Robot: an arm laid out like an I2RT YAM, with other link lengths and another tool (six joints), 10 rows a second.
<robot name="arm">
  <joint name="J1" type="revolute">
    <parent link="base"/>
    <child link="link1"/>
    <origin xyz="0 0 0.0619" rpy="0 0 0"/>
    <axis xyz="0 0 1"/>
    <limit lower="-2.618" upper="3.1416"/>
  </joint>
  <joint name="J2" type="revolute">
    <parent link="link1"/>
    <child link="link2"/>
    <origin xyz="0.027 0.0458 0.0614" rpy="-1.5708 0 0"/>
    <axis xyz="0 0 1"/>
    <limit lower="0" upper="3.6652"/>
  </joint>
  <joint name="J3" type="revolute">
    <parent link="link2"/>
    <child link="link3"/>
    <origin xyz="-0.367 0 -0.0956" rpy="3.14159 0 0"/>
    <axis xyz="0 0 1"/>
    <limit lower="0" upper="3.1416"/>
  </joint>
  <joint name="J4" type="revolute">
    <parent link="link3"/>
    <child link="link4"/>
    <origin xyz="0.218 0.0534 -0.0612" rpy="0 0 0"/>
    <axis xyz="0 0 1"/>
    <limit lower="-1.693" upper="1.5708"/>
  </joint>
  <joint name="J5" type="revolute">
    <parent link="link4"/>
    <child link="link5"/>
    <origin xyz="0.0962 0.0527 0.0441" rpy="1.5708 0 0"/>
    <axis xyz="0 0 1"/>
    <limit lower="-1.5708" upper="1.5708"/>
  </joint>
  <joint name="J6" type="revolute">
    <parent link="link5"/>
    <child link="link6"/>
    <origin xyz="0.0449 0 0.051" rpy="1.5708 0 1.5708"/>
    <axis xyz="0 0 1"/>
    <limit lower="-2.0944" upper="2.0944"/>
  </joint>
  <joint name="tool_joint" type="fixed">
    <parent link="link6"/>
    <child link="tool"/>
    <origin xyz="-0.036 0.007 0.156" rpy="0 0.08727 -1.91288"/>
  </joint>
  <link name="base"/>
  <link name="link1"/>
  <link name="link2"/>
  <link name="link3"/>
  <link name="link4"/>
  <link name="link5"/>
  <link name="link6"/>
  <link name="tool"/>
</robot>
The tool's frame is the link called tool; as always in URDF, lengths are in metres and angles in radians.
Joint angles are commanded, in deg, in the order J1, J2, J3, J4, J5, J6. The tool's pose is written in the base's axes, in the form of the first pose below.
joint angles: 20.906 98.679 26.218 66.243 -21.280 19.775
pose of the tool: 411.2 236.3 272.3 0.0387 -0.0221 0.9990 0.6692 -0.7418 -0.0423
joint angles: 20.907 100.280 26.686 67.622 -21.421 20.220
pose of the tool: 416.8 238.8 269.8 0.0400 -0.0295 0.9988 0.6704 -0.7404 -0.0488
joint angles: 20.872 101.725 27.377 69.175 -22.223 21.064
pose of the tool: 421.1 242.7 271.0 0.0379 -0.0460 0.9982 0.6794 -0.7314 -0.0595
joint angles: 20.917 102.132 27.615 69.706 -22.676 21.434
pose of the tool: 421.6 244.7 272.1 0.0371 -0.0533 0.9979 0.6854 -0.7253 -0.0642
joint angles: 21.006 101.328 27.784 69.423 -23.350 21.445
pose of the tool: 417.8 246.2 278.4 0.0271 -0.0582 0.9979 0.6956 -0.7158 -0.0606
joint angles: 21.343 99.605 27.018 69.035 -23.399 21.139
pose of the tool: 409.2 246.0 284.8 0.0145 -0.0579 0.9982 0.7014 -0.7109 -0.0514
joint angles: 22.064 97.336 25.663 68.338 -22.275 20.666
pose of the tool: 398.8 244.6 289.4 0.0044 -0.0524 0.9986 0.6972 -0.7157 -0.0406
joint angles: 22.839 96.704 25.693 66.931 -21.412 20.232
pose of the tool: 396.1 247.5 287.4 0.0107 -0.0411 0.9991 0.6962 -0.7169 -0.0370
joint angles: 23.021 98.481 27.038 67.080 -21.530 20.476
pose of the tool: 404.0 252.8 283.8 0.0185 -0.0423 0.9989 0.6994 -0.7134 -0.0432
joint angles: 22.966 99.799 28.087 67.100 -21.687 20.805
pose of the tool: 410.7 255.6 281.0 0.0267 -0.0448 0.9986 0.7000 -0.7123 -0.0507
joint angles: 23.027 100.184 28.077 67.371 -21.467 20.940
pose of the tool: 412.1 256.0 279.2 0.0301 -0.0454 0.9985 0.6977 -0.7144 -0.0535
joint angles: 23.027 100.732 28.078 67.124 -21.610 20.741
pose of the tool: 412.9 256.9 273.6 0.0406 -0.0377 0.9985 0.6991 -0.7129 -0.0553
